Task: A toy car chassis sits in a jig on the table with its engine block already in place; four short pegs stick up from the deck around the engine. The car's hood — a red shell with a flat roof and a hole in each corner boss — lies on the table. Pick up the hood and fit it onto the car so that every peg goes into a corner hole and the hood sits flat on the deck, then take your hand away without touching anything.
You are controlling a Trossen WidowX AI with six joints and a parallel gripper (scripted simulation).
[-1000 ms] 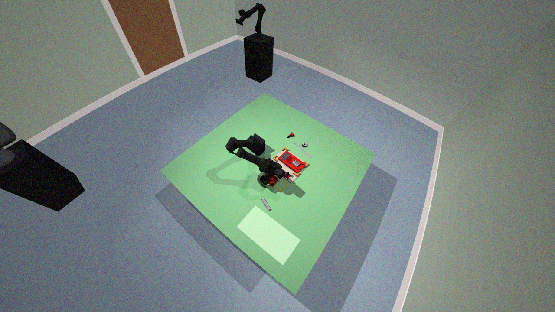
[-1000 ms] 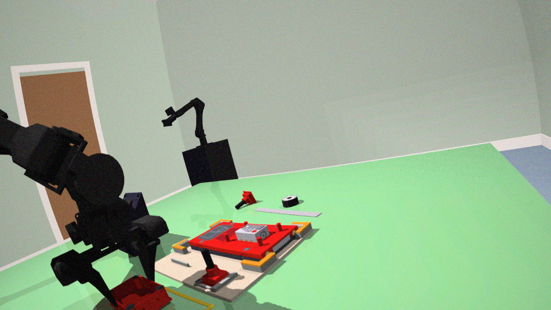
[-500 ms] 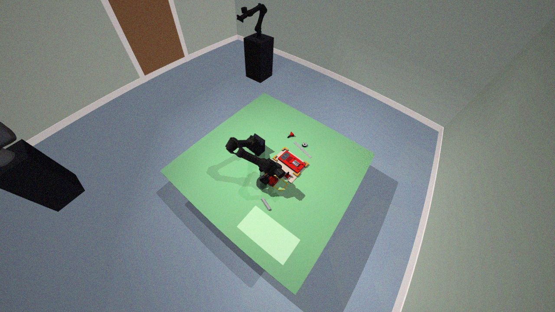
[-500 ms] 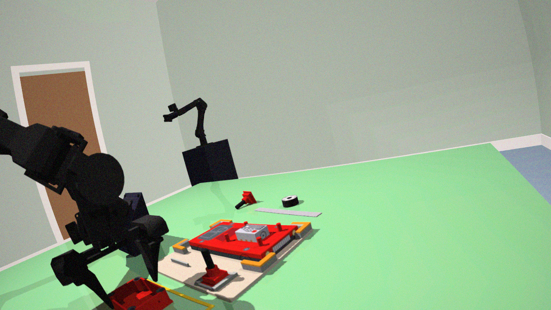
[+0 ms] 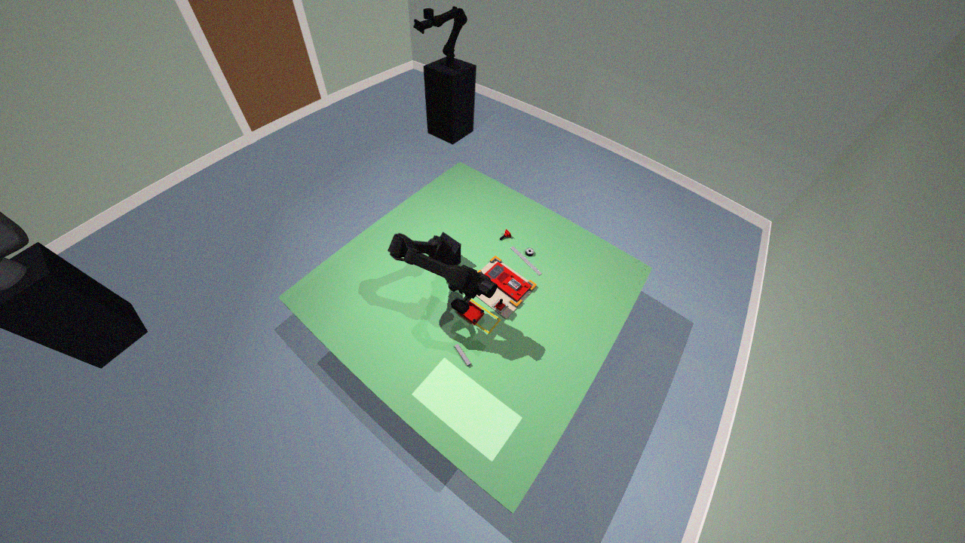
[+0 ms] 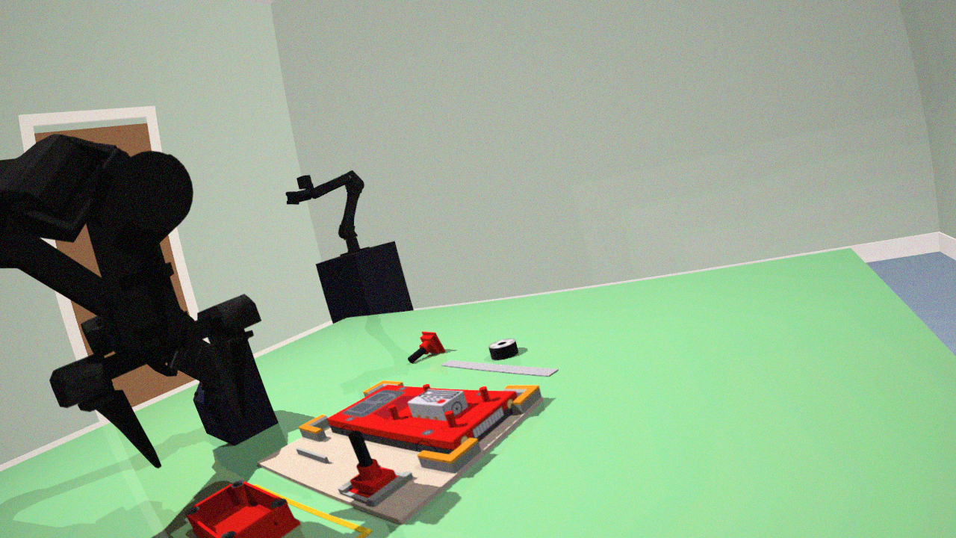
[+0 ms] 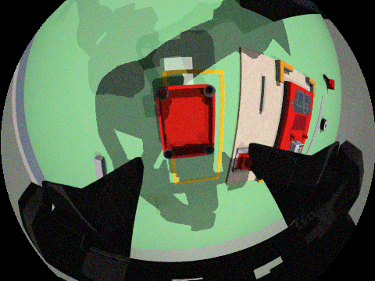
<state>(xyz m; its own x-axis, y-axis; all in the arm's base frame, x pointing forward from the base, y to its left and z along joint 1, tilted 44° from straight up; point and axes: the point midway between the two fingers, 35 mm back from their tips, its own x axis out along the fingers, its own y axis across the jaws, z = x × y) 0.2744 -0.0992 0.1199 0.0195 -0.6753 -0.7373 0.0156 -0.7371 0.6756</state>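
The red hood lies 8 cm below my gripper tip. From my gripper tip the other things lie so: grey engine block 23 cm to the left, 7 cm below, 7 cm ahead; grey bar 17 cm to the right, 9 cm below, 9 cm ahead; jig 21 cm to the left, 8 cm below, 3 cm ahead.
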